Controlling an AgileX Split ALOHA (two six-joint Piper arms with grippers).
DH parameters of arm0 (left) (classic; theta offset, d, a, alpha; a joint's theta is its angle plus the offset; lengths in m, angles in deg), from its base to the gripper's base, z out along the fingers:
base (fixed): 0 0 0 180
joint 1: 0 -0.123 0 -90
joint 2: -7.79 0 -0.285 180
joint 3: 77.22 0 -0.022 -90
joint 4: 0 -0.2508 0 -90
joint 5: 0 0 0.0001 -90
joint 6: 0 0.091 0 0
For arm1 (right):
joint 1: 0 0.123 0 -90
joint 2: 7.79 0 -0.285 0
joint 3: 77.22 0 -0.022 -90
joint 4: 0 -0.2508 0 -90
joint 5: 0 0 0.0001 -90
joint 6: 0 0.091 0 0
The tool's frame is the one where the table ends.
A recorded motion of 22 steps. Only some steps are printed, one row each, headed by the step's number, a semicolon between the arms.
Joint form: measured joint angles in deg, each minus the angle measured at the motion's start. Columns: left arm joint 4, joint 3, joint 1, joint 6, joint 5, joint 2; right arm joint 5, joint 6, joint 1, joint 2, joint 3, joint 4.
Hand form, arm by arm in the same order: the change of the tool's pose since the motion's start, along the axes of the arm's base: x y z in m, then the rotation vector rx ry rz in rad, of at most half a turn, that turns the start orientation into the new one. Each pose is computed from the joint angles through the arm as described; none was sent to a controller.
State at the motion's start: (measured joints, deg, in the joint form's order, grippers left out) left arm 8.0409 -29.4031 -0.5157 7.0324 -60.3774 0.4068; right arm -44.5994 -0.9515 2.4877 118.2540 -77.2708 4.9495
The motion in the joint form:
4: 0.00 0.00 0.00 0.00 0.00 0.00; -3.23 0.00 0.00 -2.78 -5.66 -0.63
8: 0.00 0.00 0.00 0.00 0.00 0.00; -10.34 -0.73 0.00 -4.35 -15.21 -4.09
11: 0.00 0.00 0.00 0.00 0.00 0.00; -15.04 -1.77 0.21 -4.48 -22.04 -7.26
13: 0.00 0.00 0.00 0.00 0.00 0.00; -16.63 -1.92 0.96 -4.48 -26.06 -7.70
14: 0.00 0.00 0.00 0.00 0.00 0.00; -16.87 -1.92 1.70 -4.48 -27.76 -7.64
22: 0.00 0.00 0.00 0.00 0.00 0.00; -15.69 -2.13 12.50 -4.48 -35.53 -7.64
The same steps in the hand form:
4: 0.0000 0.0000 0.0000 0.0000 0.0000 0.0000; 0.0133 0.0010 0.0426 0.0109 -0.0907 -0.0097
8: 0.0000 0.0000 0.0000 0.0000 0.0000 0.0000; 0.0268 0.0056 0.0951 0.0636 -0.1579 -0.0273
11: 0.0000 0.0000 0.0000 0.0000 0.0000 0.0000; 0.0336 0.0117 0.1270 0.1145 -0.1943 -0.0207
13: 0.0000 0.0000 0.0000 0.0000 0.0000 0.0000; 0.0375 0.0183 0.1461 0.1256 -0.2354 -0.0035
14: 0.0000 0.0000 0.0000 0.0000 0.0000 0.0000; 0.0392 0.0240 0.1545 0.1279 -0.2600 0.0112
22: 0.0000 0.0000 0.0000 0.0000 0.0000 0.0000; 0.0337 0.1077 0.1954 0.1760 -0.4018 0.2076

